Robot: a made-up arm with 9 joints. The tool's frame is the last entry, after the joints.
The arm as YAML. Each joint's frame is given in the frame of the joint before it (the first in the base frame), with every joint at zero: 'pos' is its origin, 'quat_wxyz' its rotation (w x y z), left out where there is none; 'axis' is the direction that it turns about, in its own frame. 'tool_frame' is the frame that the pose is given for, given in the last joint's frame.
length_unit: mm
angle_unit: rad
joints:
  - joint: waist
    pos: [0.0, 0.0, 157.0]
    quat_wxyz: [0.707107, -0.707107, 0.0, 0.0]
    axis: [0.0, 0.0, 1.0]
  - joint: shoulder
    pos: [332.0, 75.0, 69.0]
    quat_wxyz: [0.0, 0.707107, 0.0, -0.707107]
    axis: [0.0, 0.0, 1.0]
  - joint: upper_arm
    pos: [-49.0, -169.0, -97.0]
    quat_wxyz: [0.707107, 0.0, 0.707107, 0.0]
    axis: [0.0, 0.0, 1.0]
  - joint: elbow
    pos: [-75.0, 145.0, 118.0]
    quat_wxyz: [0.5, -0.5, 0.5, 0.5]
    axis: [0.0, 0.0, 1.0]
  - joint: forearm
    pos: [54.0, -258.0, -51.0]
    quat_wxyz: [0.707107, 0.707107, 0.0, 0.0]
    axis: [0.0, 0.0, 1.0]
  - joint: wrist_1
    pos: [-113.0, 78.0, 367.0]
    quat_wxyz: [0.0, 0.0, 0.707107, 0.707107]
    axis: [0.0, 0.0, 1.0]
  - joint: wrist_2
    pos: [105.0, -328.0, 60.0]
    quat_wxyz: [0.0, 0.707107, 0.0, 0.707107]
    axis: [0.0, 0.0, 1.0]
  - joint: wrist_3
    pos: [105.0, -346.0, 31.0]
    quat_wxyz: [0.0, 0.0, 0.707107, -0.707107]
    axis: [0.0, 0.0, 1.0]
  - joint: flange
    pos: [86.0, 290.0, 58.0]
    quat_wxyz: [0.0, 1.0, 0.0, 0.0]
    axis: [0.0, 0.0, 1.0]
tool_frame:
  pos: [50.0, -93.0, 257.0]
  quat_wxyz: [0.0, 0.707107, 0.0, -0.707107]
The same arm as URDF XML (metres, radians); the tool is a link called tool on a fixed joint. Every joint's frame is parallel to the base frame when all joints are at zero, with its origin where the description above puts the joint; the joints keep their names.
<robot name="arm">
<link name="base_link"/>
<link name="link1"/>
<link name="link2"/>
<link name="link3"/>
<link name="link4"/>
<link name="link5"/>
<link name="link6"/>
<link name="link7"/>
<link name="link8"/>
<link name="link9"/>
<link name="tool"/>
<joint name="waist" type="continuous"><parent link="base_link"/><child link="link1"/><origin xyz="0 0 0.157" rpy="0 0 0"/><axis xyz="0 1 0"/></joint>
<joint name="shoulder" type="continuous"><parent link="link1"/><child link="link2"/><origin xyz="0.332 0.069 -0.075" rpy="0 0 0"/><axis xyz="-1 0 0"/></joint>
<joint name="upper_arm" type="continuous"><parent link="link2"/><child link="link3"/><origin xyz="0.097 0.049 -0.169" rpy="0 0 0"/><axis xyz="0 -1 0"/></joint>
<joint name="elbow" type="continuous"><parent link="link3"/><child link="link4"/><origin xyz="-0.075 -0.118 0.145" rpy="0 0 0"/><axis xyz="0 0 1"/></joint>
<joint name="forearm" type="continuous"><parent link="link4"/><child link="link5"/><origin xyz="0.258 0.054 -0.051" rpy="0 0 0"/><axis xyz="1 0 0"/></joint>
<joint name="wrist_1" type="continuous"><parent link="link5"/><child link="link6"/><origin xyz="0.367 -0.113 0.078" rpy="0 0 0"/><axis xyz="0 0 1"/></joint>
<joint name="wrist_2" type="continuous"><parent link="link6"/><child link="link7"/><origin xyz="-0.328 -0.105 0.06" rpy="0 0 0"/><axis xyz="0 -1 0"/></joint>
<joint name="wrist_3" type="continuous"><parent link="link7"/><child link="link8"/><origin xyz="0.346 -0.031 0.105" rpy="0 0 0"/><axis xyz="1 0 0"/></joint>
<joint name="flange" type="continuous"><parent link="link8"/><child link="link9"/><origin xyz="0.058 0.29 -0.086" rpy="0 0 0"/><axis xyz="-1 0 0"/></joint>
<joint name="tool_joint" type="fixed"><parent link="link9"/><child link="tool"/><origin xyz="-0.257 0.093 -0.05" rpy="0 0 0"/></joint>
</robot>

